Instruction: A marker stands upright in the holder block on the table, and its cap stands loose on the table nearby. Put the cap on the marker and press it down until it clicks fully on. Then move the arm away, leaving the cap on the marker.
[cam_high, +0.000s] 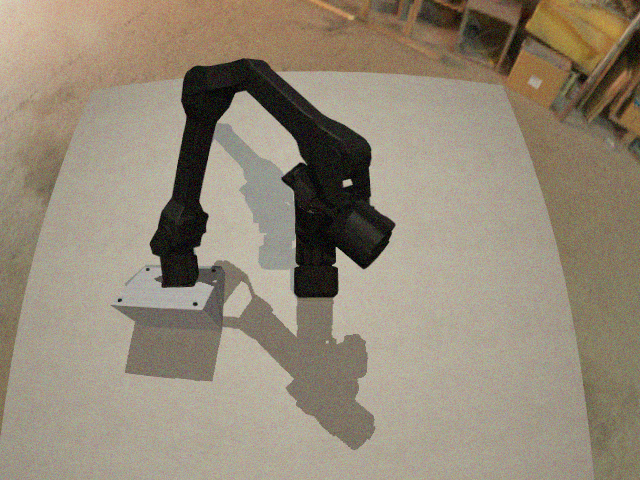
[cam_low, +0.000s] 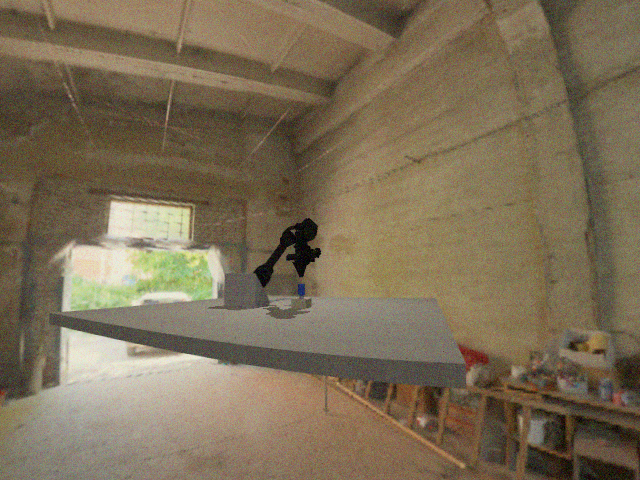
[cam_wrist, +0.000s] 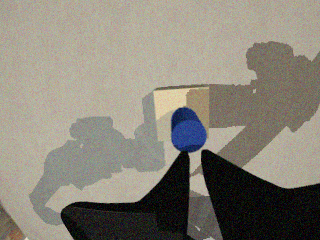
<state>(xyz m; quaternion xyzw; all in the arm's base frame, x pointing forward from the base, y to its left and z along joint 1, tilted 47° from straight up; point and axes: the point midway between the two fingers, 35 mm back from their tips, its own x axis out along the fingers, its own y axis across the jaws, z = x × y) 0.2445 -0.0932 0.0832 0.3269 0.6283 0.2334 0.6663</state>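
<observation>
Now: gripper tip 5 cm above the blue cap. The rest, counted from my gripper tip: holder block 12 cm below.
</observation>
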